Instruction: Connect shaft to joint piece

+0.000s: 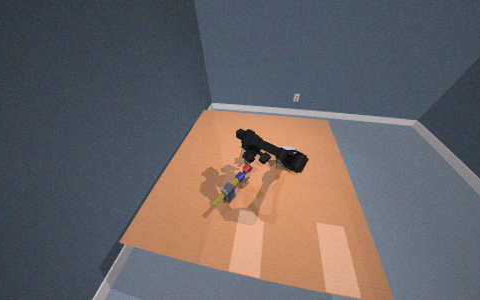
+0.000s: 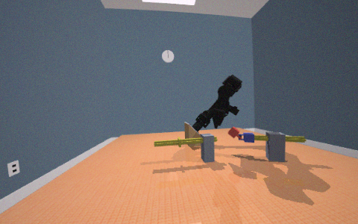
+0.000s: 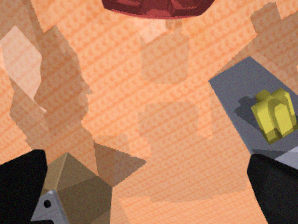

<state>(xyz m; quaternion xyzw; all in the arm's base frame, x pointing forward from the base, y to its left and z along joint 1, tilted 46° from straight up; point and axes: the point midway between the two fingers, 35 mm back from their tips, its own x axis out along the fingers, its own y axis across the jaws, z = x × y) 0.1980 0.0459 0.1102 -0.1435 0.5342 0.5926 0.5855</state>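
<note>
Right now the red square joint piece is 4 cm ahead of my gripper tip, 7 cm to the left of it and 3 cm below it.
</note>
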